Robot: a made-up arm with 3 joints. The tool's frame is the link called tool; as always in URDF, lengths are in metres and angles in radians. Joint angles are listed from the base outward.
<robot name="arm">
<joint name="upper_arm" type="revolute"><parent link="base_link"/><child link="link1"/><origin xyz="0.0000 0.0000 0.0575"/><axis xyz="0 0 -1"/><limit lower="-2.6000" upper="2.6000"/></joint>
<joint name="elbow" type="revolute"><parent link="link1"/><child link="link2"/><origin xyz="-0.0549 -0.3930 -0.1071"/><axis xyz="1 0 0"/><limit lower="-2.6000" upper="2.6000"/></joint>
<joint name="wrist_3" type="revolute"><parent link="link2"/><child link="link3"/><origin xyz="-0.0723 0.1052 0.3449"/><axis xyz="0 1 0"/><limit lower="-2.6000" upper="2.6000"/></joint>
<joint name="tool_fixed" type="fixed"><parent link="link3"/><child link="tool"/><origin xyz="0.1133 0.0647 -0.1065"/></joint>
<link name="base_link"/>
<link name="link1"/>
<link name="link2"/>
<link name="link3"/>
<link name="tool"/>
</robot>
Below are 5 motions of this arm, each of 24 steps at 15 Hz.
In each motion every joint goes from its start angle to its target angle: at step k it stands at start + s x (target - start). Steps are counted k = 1, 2, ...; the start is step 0. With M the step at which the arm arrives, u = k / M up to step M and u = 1 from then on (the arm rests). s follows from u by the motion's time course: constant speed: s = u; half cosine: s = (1 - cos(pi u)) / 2; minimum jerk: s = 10 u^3 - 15 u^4 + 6 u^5.
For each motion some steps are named. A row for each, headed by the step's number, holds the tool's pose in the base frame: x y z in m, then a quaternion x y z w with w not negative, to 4 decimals.
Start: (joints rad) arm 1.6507 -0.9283 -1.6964
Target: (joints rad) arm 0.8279 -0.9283 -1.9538
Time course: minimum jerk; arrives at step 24
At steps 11, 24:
11: 0.0765 0.0727 0.1019 -0.6462 -0.3898 -0.0567 0.6536
24: 0.0265 0.1204 0.1079 -0.5274 -0.5777 0.1384 0.6074

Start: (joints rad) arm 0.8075 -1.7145 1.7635
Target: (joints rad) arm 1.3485 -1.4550 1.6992
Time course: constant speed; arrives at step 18
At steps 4, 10, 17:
4: -0.2762 0.1081 -0.2406 -0.1905 0.6753 -0.6996 0.1348
10: -0.2399 0.1598 -0.2194 -0.1075 0.6989 -0.6988 0.1078
17: -0.1882 0.2073 -0.1937 -0.0073 0.7118 -0.6981 0.0776

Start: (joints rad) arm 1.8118 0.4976 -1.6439
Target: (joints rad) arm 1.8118 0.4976 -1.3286
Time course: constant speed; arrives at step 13
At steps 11, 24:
11: -0.4384 0.1086 0.4143 -0.3674 -0.5296 -0.6855 0.3386
24: -0.4365 0.1038 0.4088 -0.3506 -0.5212 -0.6942 0.3513

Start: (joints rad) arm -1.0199 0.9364 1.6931
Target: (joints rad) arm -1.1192 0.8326 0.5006
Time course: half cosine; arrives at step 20
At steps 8, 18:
8: 0.2930 -0.3929 0.2114 0.0309 0.6406 0.5879 0.4930
18: 0.3446 -0.2608 0.2077 0.2052 0.4103 0.5574 0.6919

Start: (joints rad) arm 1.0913 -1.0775 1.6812
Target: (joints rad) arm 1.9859 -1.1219 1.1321
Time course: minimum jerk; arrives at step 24
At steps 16, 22, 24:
16: -0.0884 0.2177 -0.1119 0.1215 0.6442 -0.7315 0.1876
22: -0.0596 0.2178 -0.1170 0.1348 0.6246 -0.7540 0.1523
24: -0.0589 0.2177 -0.1171 0.1351 0.6242 -0.7545 0.1514

